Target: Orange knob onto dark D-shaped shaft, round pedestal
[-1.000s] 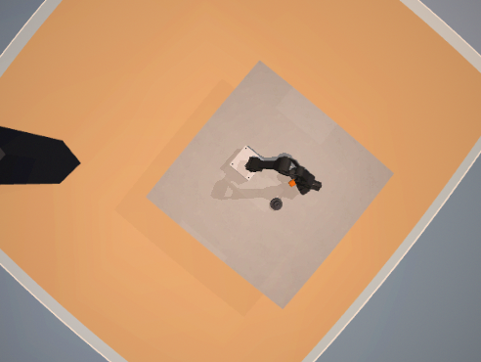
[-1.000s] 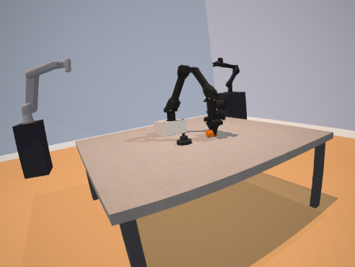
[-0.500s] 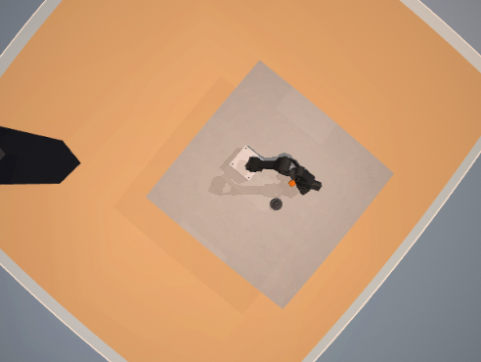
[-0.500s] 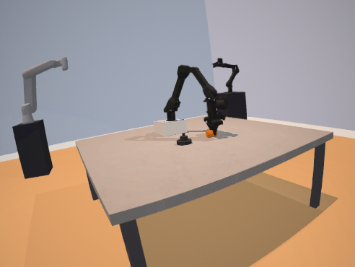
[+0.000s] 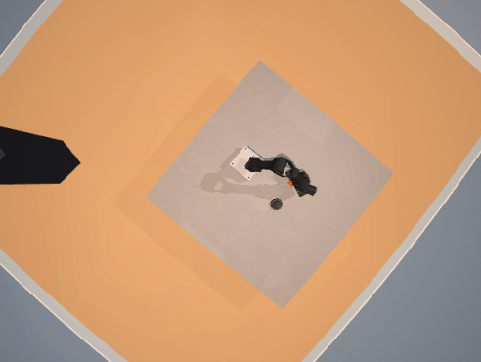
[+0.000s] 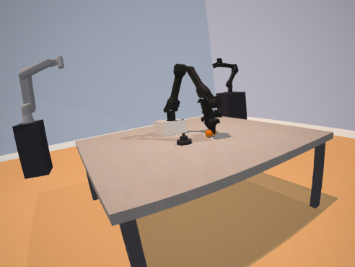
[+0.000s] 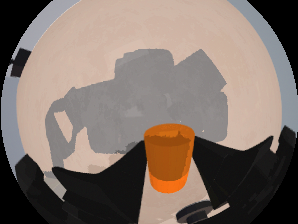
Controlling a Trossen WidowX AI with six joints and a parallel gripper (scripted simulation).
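Right now the orange knob is 2 cm to the right of my gripper tip and 1 cm above it. From my gripper tip the other things lie so: round pedestal 3 cm ahead, 21 cm to the right, 1 cm above.
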